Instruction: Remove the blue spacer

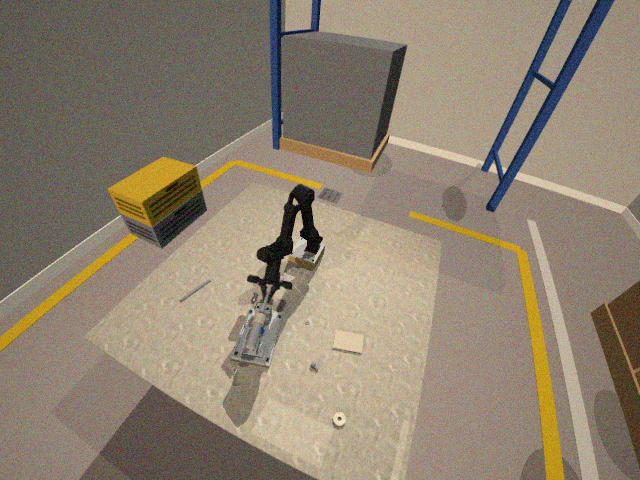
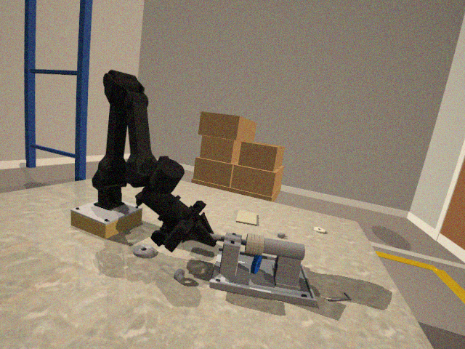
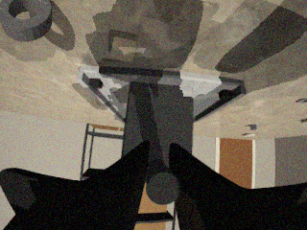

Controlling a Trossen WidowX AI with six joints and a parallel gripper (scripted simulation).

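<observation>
Now: gripper tip 70 mm short of the grey shaft, 20 mm to the right of it and 20 mm below it. From my gripper tip the other things lie so: blue spacer (100 mm ahead, 20 mm to the left, 30 mm below); then grey washer (180 mm behind, 40 mm to the right, 60 mm below); then nut (50 mm behind, 80 mm to the right, 50 mm below).
</observation>
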